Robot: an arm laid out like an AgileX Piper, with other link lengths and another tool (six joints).
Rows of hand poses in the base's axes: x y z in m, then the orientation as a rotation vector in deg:
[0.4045, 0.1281, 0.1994, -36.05, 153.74, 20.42]
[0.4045, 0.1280, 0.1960, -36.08, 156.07, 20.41]
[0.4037, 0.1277, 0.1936, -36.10, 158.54, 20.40]
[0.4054, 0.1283, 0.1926, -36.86, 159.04, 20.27]
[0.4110, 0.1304, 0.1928, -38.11, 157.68, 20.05]
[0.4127, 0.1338, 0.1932, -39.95, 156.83, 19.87]
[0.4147, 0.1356, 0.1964, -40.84, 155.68, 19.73]
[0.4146, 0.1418, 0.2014, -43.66, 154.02, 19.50]
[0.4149, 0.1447, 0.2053, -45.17, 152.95, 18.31]
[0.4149, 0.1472, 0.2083, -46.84, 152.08, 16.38]
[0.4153, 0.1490, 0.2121, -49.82, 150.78, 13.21]
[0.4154, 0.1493, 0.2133, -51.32, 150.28, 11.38]
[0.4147, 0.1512, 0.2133, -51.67, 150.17, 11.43]
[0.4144, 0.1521, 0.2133, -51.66, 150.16, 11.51]
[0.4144, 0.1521, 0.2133, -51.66, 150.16, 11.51]
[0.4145, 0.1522, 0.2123, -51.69, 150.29, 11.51]
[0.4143, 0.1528, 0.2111, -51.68, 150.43, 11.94]
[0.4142, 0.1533, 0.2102, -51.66, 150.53, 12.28]
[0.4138, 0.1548, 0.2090, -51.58, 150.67, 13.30]
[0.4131, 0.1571, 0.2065, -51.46, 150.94, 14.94]
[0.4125, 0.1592, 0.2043, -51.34, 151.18, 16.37]
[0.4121, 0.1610, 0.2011, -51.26, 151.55, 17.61]
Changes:
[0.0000, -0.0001, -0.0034, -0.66, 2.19, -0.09]
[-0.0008, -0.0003, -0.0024, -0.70, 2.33, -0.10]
[0.0017, 0.0006, -0.0010, -0.33, 0.52, 0.49]
[0.0056, 0.0021, 0.0002, 0.07, -1.19, 0.90]
[0.0017, 0.0034, 0.0004, -0.15, -0.62, 1.30]
[0.0020, 0.0018, 0.0032, 0.11, -0.99, 0.67]
[-0.0001, 0.0062, 0.0050, -0.12, -1.21, 2.04]
[0.0003, 0.0029, 0.0039, -0.69, -1.10, 0.99]
[0.0000, 0.0025, 0.0030, -1.27, -1.08, 0.99]
[0.0004, 0.0018, 0.0038, -2.21, -1.54, 1.79]
[0.0001, 0.0003, 0.0012, -1.33, -0.66, 0.86]
[-0.0007, 0.0019, 0.0000, -0.01, -0.01, 0.26]
[-0.0003, 0.0009, 0.0000, 0.06, 0.01, 0.01]
[0.0000, 0.0000, 0.0000, 0.00, 0.00, 0.00]
[0.0001, 0.0001, -0.0010, -0.05, 0.12, 0.00]
[-0.0002, 0.0006, -0.0012, 0.23, 0.25, 0.03]
[-0.0001, 0.0005, -0.0009, 0.19, 0.18, 0.01]
[-0.0004, 0.0015, -0.0012, 0.62, 0.41, 0.06]
[-0.0007, 0.0023, -0.0025, 0.97, 0.71, 0.09]
[-0.0006, 0.0021, -0.0022, 0.84, 0.63, 0.07]
[-0.0004, 0.0018, -0.0032, 0.66, 0.70, 0.05]

